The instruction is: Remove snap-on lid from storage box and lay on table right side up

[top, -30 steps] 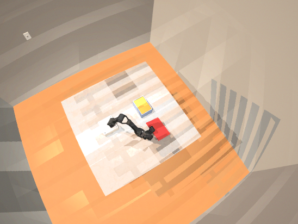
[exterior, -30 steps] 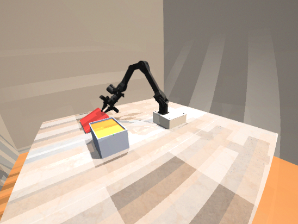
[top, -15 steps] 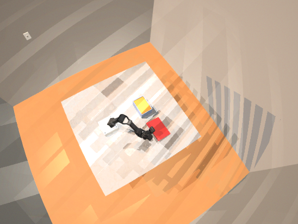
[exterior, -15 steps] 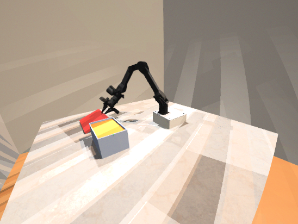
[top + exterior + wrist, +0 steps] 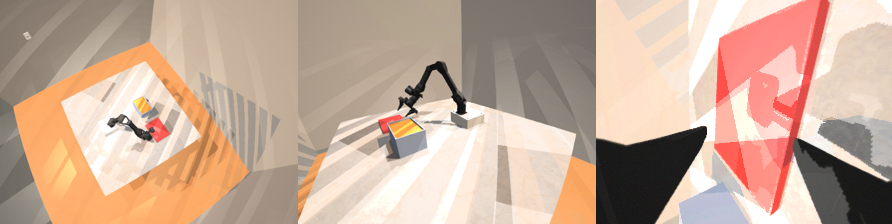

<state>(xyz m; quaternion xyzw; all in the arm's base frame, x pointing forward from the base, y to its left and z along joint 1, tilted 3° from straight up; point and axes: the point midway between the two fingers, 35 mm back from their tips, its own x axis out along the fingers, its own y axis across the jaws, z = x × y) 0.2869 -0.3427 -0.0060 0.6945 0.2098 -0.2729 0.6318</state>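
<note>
The red lid is 8 cm ahead of my gripper tip, 5 cm below it and 1 cm to the right of it. Also, from my gripper tip: grey-blue storage box 32 cm to the left, 11 cm ahead, 1 cm below.
</note>
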